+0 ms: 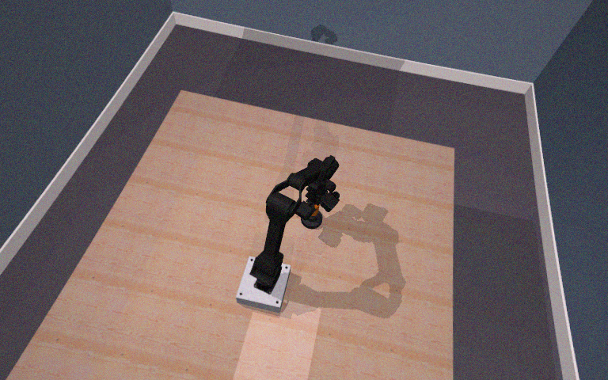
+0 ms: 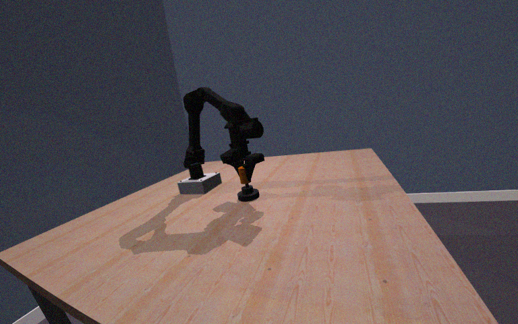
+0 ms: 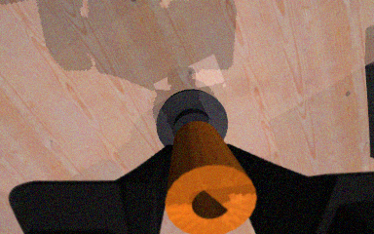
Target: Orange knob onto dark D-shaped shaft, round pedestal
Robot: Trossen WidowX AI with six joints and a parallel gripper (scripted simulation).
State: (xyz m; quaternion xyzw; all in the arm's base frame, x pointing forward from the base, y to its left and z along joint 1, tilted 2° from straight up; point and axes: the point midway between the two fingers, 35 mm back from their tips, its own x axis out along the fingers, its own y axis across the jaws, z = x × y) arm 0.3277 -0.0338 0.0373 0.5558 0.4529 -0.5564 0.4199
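Right now my gripper tip is 20 mm below the orange knob. From my gripper tip the other things lie so: round dark pedestal 40 mm below.
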